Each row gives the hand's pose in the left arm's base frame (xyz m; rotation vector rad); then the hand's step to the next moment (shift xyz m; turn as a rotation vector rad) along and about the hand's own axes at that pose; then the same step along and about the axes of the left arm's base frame.
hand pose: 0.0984 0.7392 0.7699 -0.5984 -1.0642 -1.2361
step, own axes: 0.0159 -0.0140 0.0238 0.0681 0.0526 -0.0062
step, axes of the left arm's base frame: -0.0213 0.0091 0.0219 0.0499 -0.0220 0.0668
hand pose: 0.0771 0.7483 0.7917 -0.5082 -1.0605 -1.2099
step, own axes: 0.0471 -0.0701 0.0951 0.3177 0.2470 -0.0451
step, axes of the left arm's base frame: -0.1019 0.0299 0.0700 0.2407 -0.1151 0.3046
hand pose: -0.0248 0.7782 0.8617 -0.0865 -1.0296 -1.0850
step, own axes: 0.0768 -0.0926 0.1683 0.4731 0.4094 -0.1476
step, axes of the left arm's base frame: -0.1733 -0.0125 0.1123 0.4420 -0.1919 0.4255
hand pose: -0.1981 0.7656 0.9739 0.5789 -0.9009 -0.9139
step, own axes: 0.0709 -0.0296 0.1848 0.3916 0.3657 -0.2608
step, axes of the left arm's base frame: -0.1489 -0.0867 0.1018 0.4956 -0.1373 0.3010
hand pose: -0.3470 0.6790 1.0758 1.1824 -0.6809 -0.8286
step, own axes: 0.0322 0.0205 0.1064 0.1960 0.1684 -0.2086
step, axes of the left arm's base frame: -0.0660 -0.0785 0.0476 0.3093 -0.0310 0.1169
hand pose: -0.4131 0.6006 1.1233 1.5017 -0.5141 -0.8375
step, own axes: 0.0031 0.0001 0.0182 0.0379 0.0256 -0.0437
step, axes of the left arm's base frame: -0.0118 -0.0142 0.0003 0.0612 -0.0029 0.0156
